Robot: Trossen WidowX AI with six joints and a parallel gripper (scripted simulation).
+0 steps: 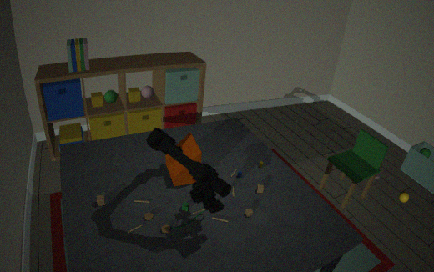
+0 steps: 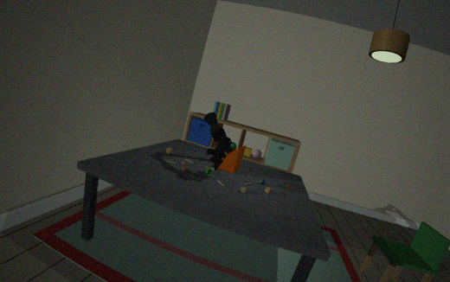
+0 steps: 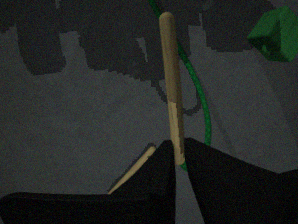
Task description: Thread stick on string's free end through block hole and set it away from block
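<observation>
My gripper tip is 60 mm above the loose stick, 50 mm to the right of it and 30 mm short of it. Round my gripper tip: green block: 80 mm behind, 70 mm to the right, 40 mm below; then yellow piece: 460 mm to the left, 290 mm behind, 40 mm below.
</observation>
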